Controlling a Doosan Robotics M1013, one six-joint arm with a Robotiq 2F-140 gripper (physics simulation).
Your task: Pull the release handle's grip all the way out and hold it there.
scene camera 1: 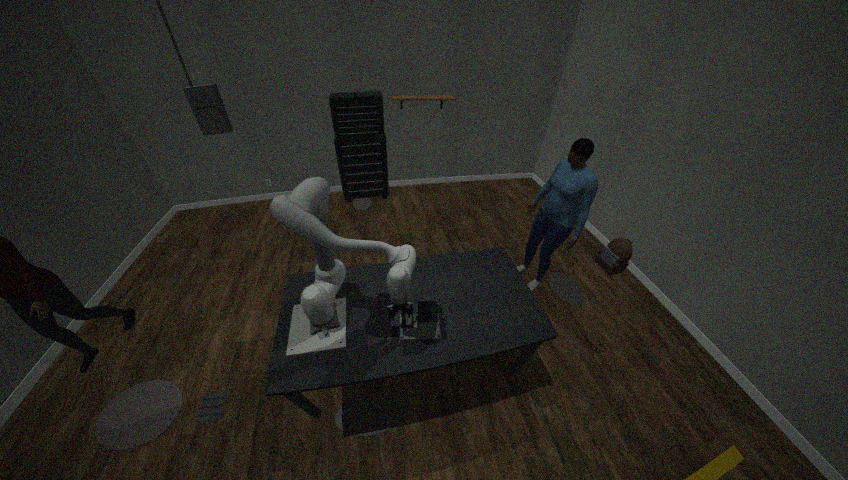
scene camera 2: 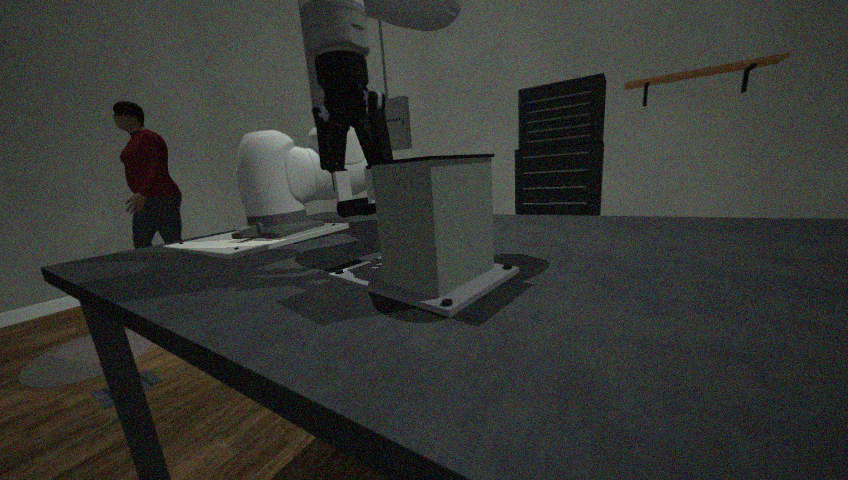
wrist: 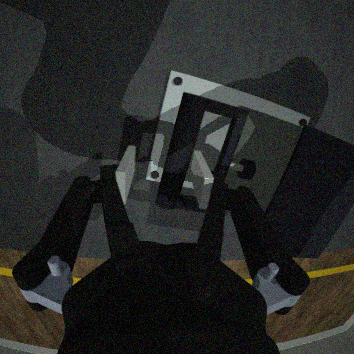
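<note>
The release handle's grey-green housing (scene camera 2: pixel 434 226) (wrist: pixel 280 160), with a black top, stands on a pale bolted base plate (scene camera 2: pixel 482 287) (wrist: pixel 192 84). Its grip (scene camera 2: pixel 355 207) (wrist: pixel 176 155) is a black bar held off the housing's face; how far out it stands is hard to judge. A small dark knob (wrist: pixel 246 169) sits on that face. My gripper (scene camera 1: pixel 402 316) (scene camera 2: pixel 355 183) (wrist: pixel 163 160) is partly open and points down. In the wrist view the bar passes between the pale finger pads, with a gap at the left one. In scene camera 2 the grip's dark end shows just below the fingertips.
The handle and the arm's white mounting plate (scene camera 1: pixel 297 336) (scene camera 2: pixel 205 246) are on a dark table (scene camera 1: pixel 476 297) (scene camera 2: pixel 654 333). A person in blue (scene camera 1: pixel 568 196) stands beyond the right end. A person in red (scene camera 1: pixel 20 279) (scene camera 2: pixel 151 160) is at the left. A black cabinet (scene camera 1: pixel 361 142) (scene camera 2: pixel 562 142) stands by the wall.
</note>
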